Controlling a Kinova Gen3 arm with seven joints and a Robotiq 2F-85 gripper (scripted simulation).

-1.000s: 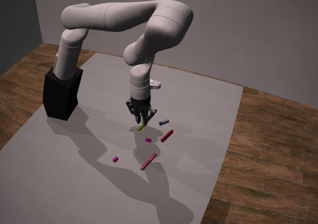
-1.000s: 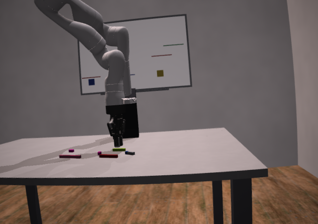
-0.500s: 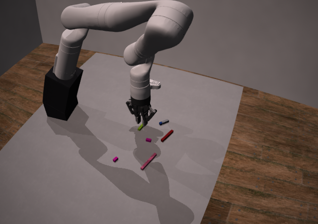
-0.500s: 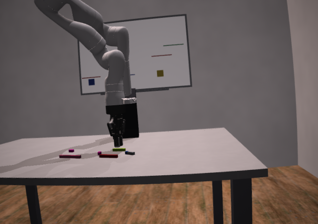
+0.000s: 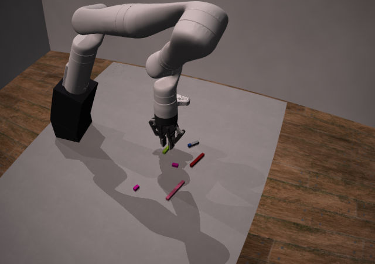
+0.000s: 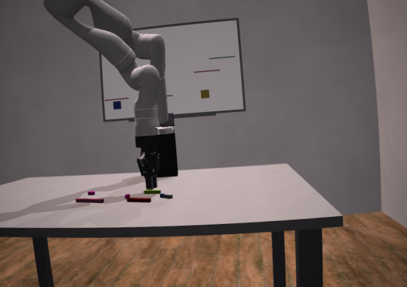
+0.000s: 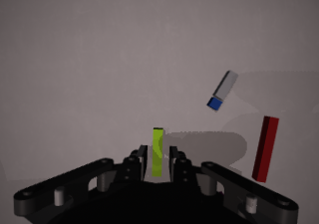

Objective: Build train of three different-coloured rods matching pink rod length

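Right now my hand is 30 mm above the lime rod. The rest, counted from my hand: blue rod: 70 mm ahead, 30 mm to the left, 30 mm below; red rod: 110 mm ahead, 30 mm to the right, 30 mm below; grey rod: 90 mm ahead, 50 mm to the left, 30 mm below.
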